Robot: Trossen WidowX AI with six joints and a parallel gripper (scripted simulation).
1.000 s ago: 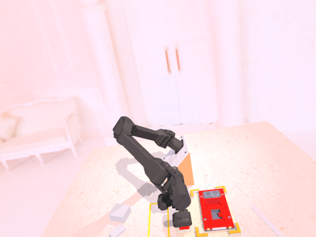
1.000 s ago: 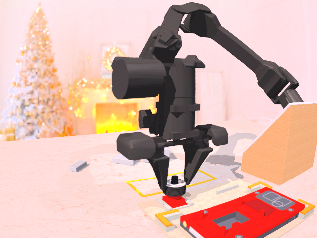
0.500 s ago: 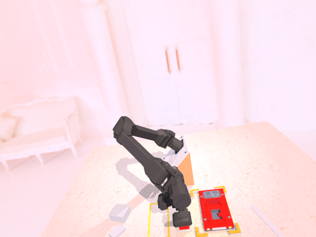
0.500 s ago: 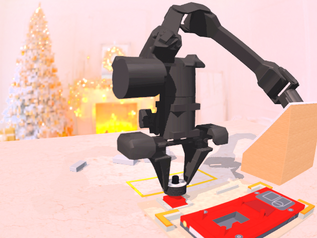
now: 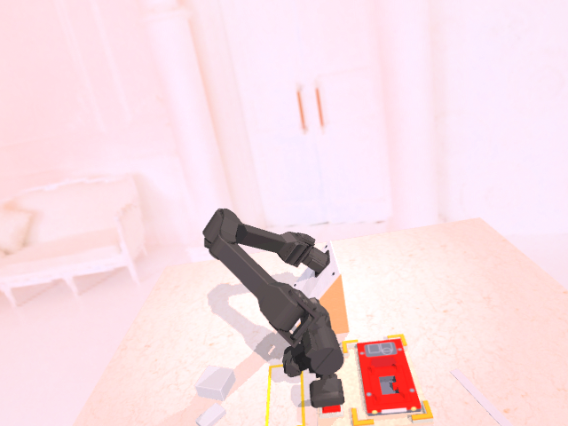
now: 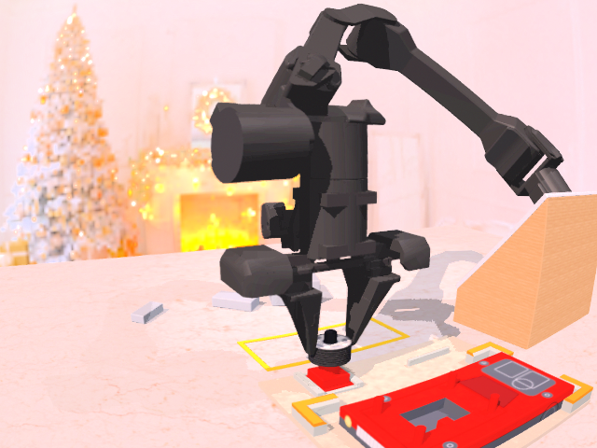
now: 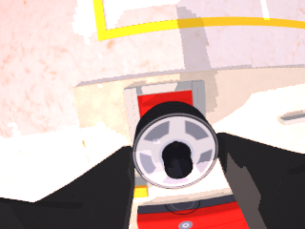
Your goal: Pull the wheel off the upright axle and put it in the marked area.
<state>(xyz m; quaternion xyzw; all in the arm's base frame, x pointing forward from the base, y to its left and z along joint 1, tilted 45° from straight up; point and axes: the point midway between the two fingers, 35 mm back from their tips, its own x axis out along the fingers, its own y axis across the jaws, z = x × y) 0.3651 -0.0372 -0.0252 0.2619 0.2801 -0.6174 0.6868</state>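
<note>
Right now my gripper tip is 10 mm above the upright axle. From my gripper tip the other things lie so: wheel: right at my gripper tip; thin white strip: 20 mm ahead, 310 mm to the left, 40 mm below.
</note>
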